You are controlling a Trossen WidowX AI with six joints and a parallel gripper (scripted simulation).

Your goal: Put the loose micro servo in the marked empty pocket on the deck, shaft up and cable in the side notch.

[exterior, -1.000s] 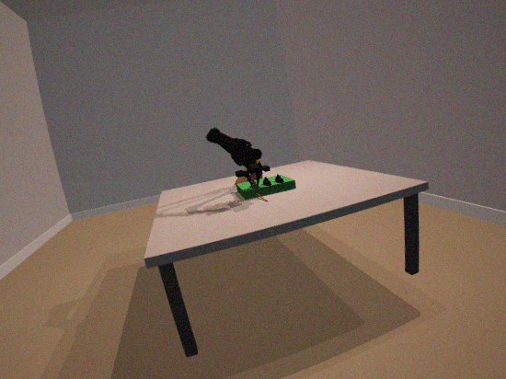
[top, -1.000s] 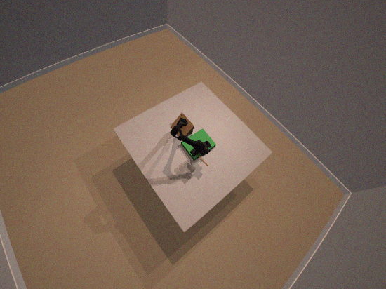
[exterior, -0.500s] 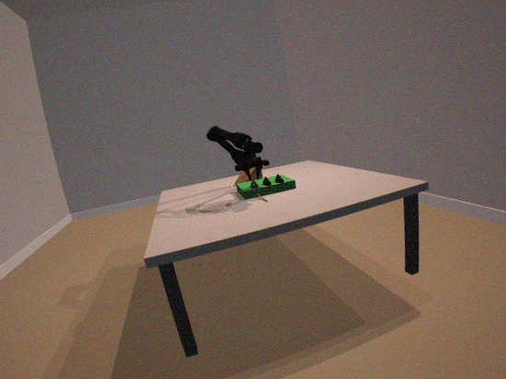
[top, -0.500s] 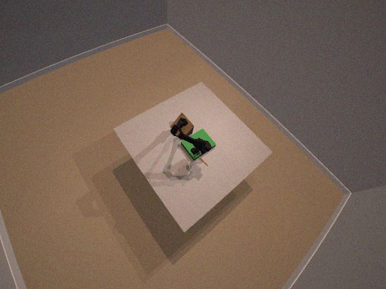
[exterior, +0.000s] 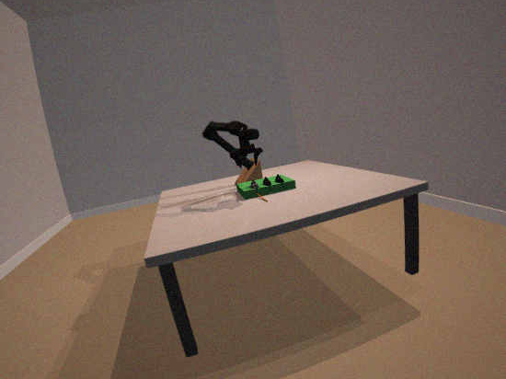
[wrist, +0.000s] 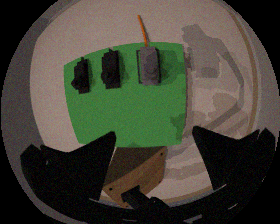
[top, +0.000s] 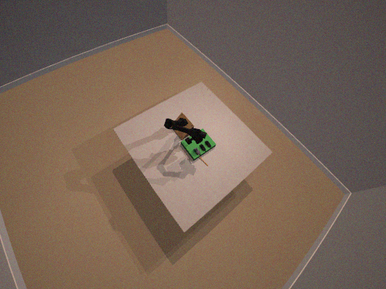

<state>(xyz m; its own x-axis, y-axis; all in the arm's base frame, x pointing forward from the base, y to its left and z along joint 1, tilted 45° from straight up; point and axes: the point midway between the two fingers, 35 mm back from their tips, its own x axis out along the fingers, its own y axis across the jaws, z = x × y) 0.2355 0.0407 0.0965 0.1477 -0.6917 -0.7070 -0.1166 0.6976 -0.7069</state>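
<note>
Right now the green deck is 13 cm below my gripper tip, 7 cm to the left of it and 3 cm behind it.
</note>
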